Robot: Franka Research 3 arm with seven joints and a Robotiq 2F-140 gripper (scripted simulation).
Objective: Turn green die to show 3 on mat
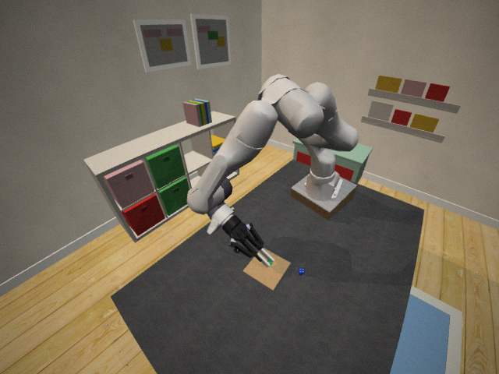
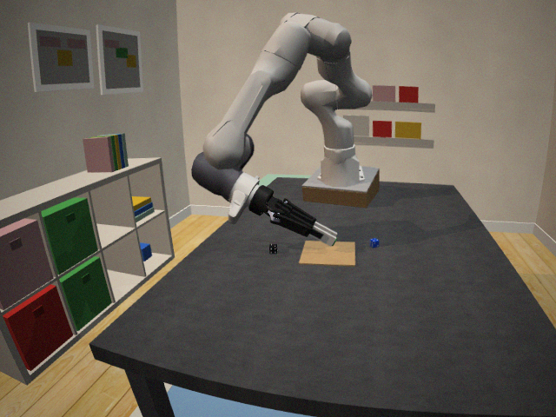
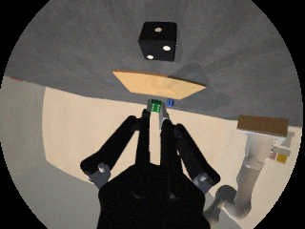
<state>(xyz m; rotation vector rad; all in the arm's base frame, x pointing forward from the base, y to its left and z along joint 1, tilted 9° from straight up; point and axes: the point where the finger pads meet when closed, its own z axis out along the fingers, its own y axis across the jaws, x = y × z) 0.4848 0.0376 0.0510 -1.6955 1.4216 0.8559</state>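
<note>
The tan mat lies 50 mm below my hand and 20 mm to the left of it. The rest, counted from my hand: blue die (130 mm to the left, 70 mm behind, 40 mm below); black die (130 mm to the right, 40 mm below, 30 mm ahead); green die (20 mm to the left, 20 mm below).
</note>
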